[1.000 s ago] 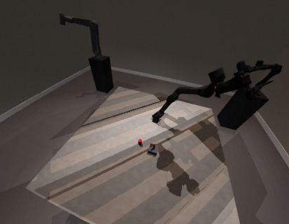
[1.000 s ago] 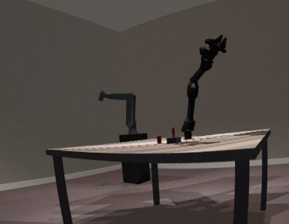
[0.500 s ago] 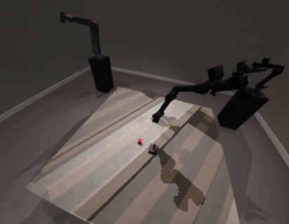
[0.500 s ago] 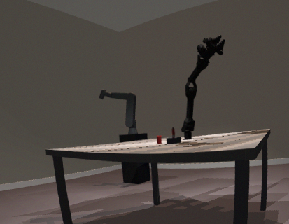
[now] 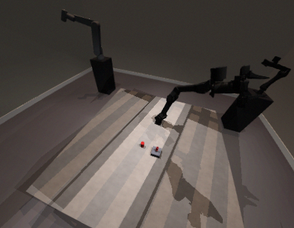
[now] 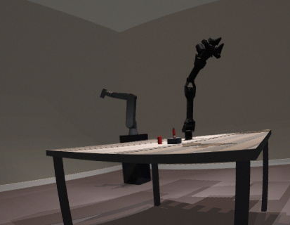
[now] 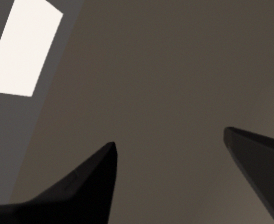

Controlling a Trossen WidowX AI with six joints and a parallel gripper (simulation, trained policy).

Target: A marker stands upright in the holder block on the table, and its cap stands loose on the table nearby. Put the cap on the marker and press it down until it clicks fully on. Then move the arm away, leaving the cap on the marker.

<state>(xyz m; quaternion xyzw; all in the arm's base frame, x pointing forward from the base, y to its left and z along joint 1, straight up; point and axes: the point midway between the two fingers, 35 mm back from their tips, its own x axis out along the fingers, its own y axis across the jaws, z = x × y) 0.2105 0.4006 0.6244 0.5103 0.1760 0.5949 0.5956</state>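
Now: gripper tip 90 mm short of the red cap, 500 mm to the left of it and 610 mm above it. Also, from my gripper tip: grey holder block: 110 mm ahead, 380 mm to the right, 620 mm below.
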